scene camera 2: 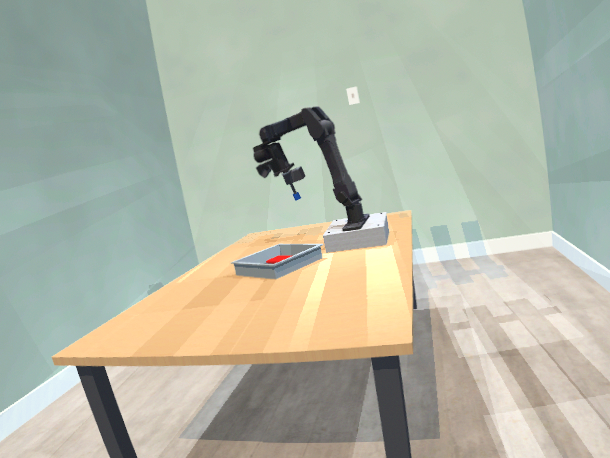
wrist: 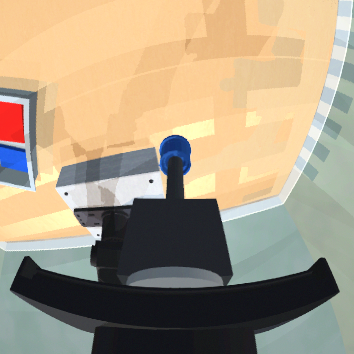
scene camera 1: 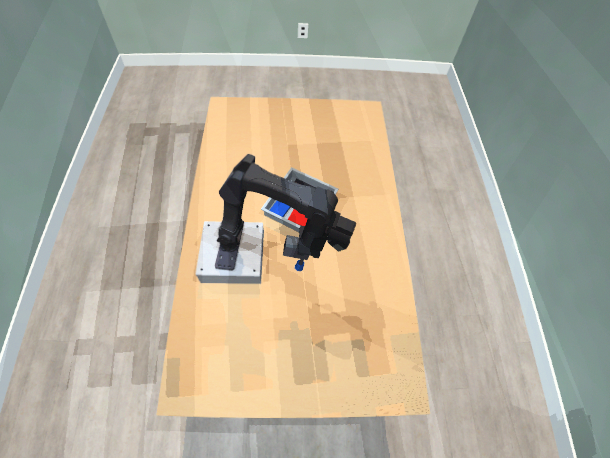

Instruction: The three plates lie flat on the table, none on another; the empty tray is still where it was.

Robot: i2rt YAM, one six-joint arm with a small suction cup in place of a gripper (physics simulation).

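Seen in the pictures: hand, its tool point: (scene camera 2: pixel 298 199) (wrist: pixel 174 148) (scene camera 1: pixel 298 267); arm's base, origin of its link: (scene camera 2: pixel 356 223) (wrist: pixel 115 214) (scene camera 1: pixel 229 245).
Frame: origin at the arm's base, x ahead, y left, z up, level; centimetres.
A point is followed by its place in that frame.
A grey tray (scene camera 1: pixel 280 220) @[z -5.4, x 16.7, y 15.9 cm] (scene camera 2: pixel 255 271) @[z -5.3, x 27.4, y 36.2 cm] (wrist: pixel 31 145) @[z -5.2, x 19.0, y 14.9 cm] stands on the table beside the arm. A flat red plate (scene camera 1: pixel 297 217) @[z -6.2, x 23.2, y 18.6 cm] (scene camera 2: pixel 277 259) @[z -6.2, x 26.6, y 19.6 cm] (wrist: pixel 11 122) @[z -6.2, x 24.7, y 18.1 cm] and a flat blue plate (scene camera 1: pixel 279 208) @[z -6.2, x 15.5, y 22.0 cm] (wrist: pixel 14 159) @[z -6.1, x 15.8, y 22.3 cm] lie side by side inside it, apart. The arm hides much of the tray in scene camera 1, and a third plate cannot be made out. No second, empty tray shows. My blue suction cup (scene camera 1: pixel 299 265) (scene camera 2: pixel 297 196) (wrist: pixel 175 152) @[z 11.5, x 26.2, y -10.9 cm] hangs high above the table, to the side of the tray, with nothing on it.
The arm's base block (scene camera 1: pixel 250 240) @[z -0.3, x 7.2, y 3.0 cm] (scene camera 2: pixel 355 240) @[z -4.3, x -1.1, y 10.5 cm] (wrist: pixel 125 187) @[z 0.1, x 9.1, y -3.9 cm] stands on the table (scene camera 1: pixel 240 400) @[z -7.5, x 11.8, y -51.3 cm] (scene camera 2: pixel 225 330) @[z -7.4, x 15.6, y 78.3 cm] near one long edge, close to the tray. The upper arm and forearm reach over the tray in scene camera 1. Shadows cross the table top.
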